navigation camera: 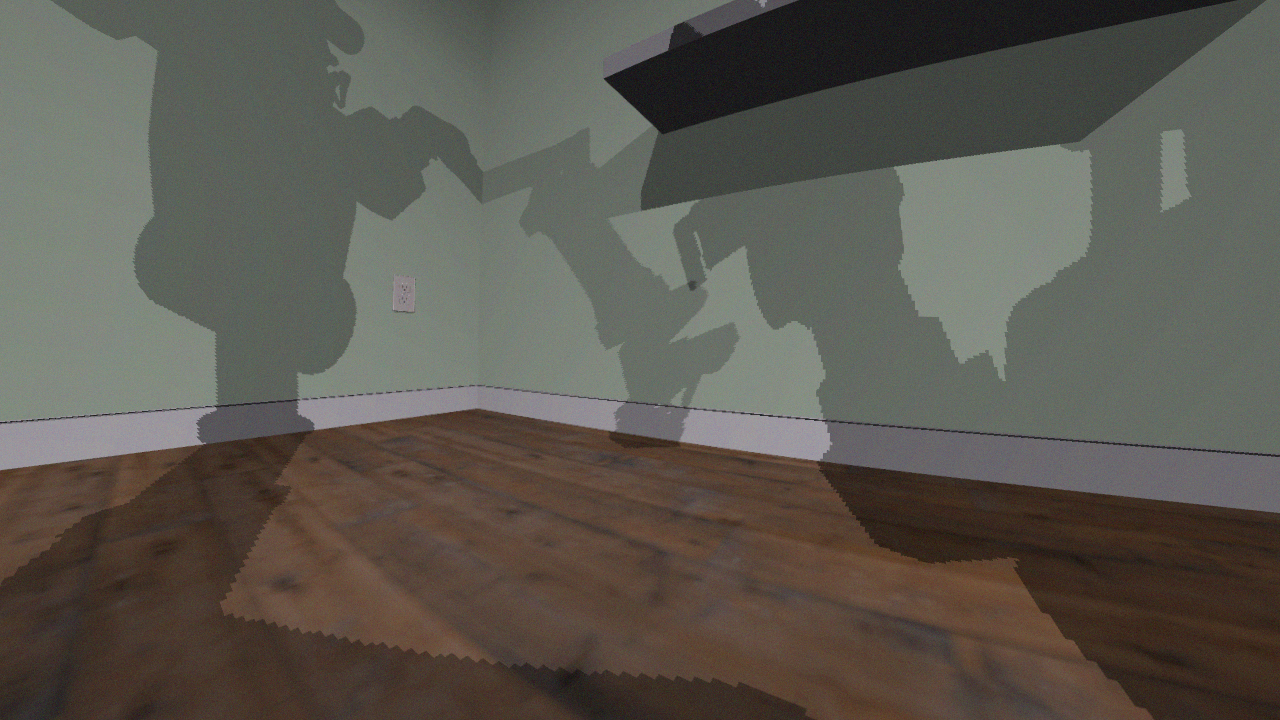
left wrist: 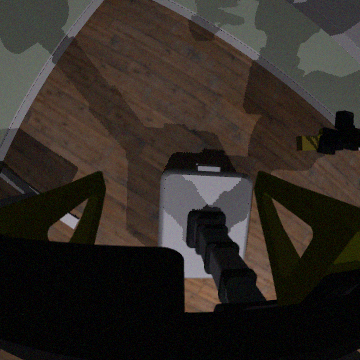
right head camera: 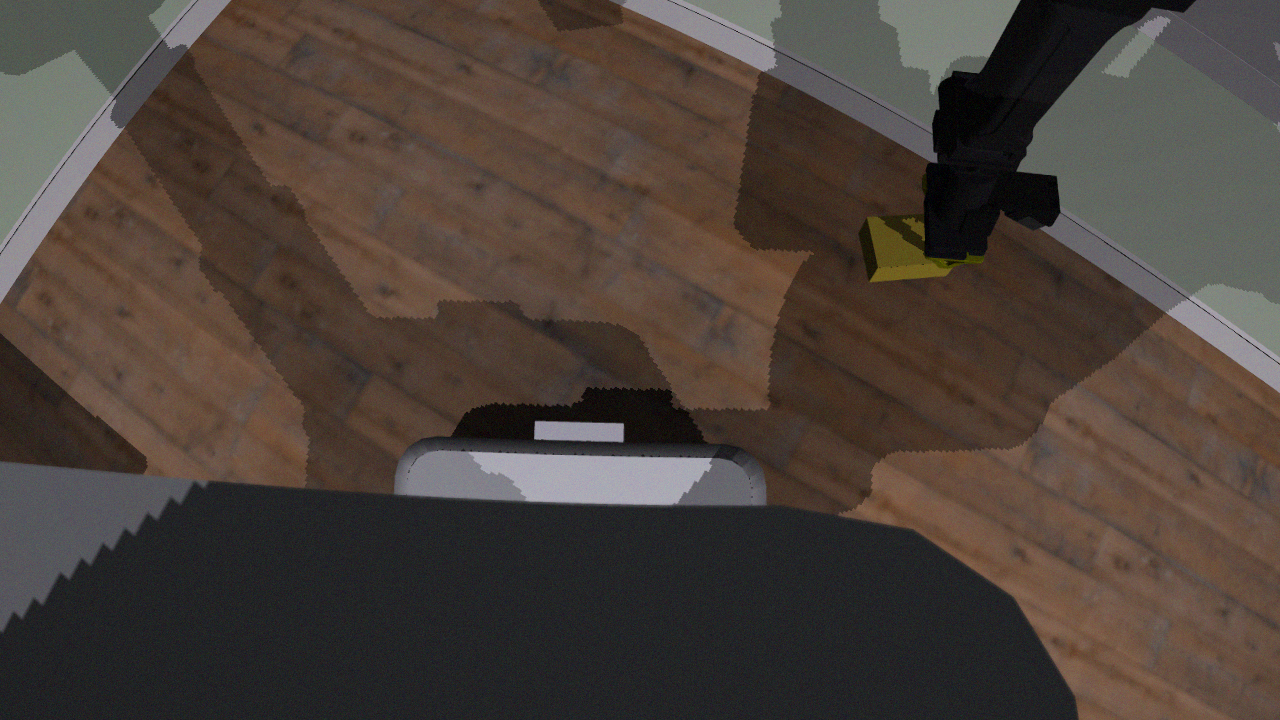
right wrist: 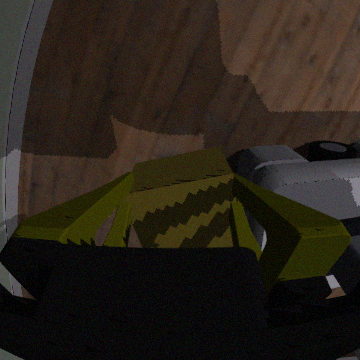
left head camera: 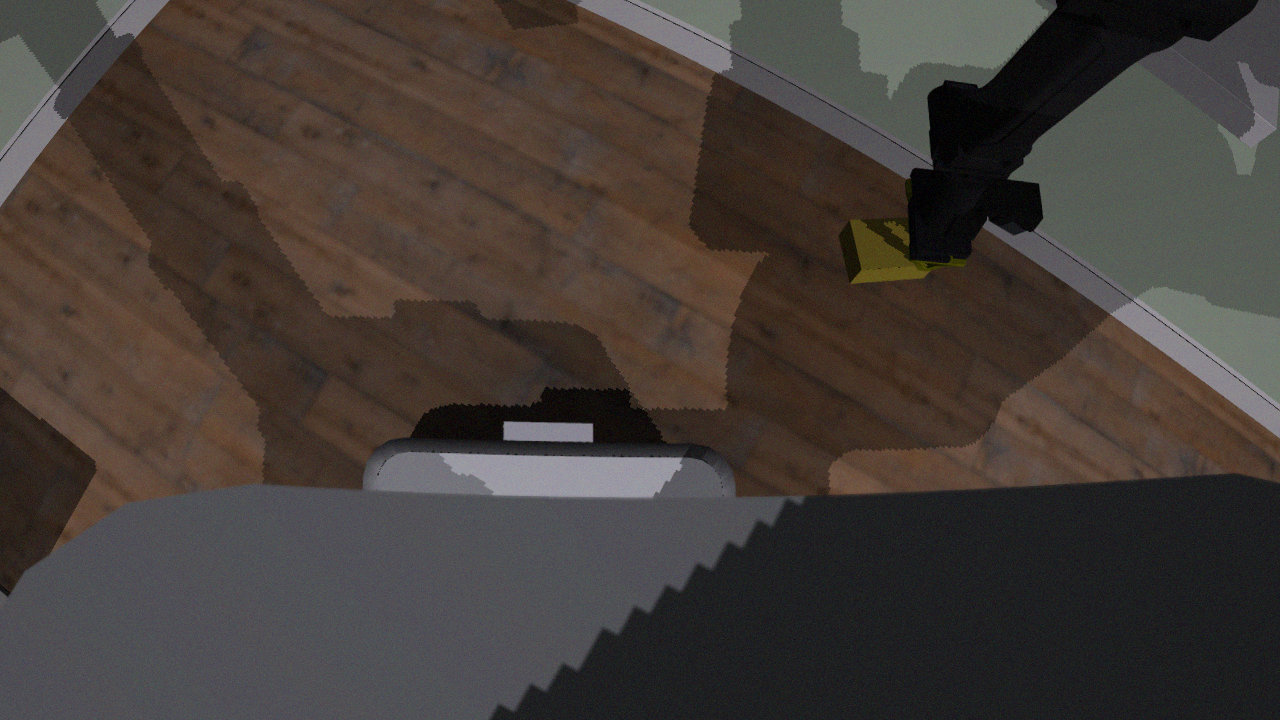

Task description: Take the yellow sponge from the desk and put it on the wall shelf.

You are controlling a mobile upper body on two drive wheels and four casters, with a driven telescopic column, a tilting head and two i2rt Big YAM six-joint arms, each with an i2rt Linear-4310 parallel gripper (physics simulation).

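Observation:
The yellow sponge is held in the air above floor level. My right gripper is shut on it, one finger against each side in the right wrist view. Part of the sponge is hidden behind the gripper body. My left gripper is open, its fingers wide apart with no object between them. The wall shelf shows from below at the top right of the navigation view; its upper surface is hidden there. The desk does not show in these views.
Green walls meet at a corner, with a white baseboard along the wooden floor. An outlet is on the left wall. My pale base shows below. Large shadows lie over walls and floor.

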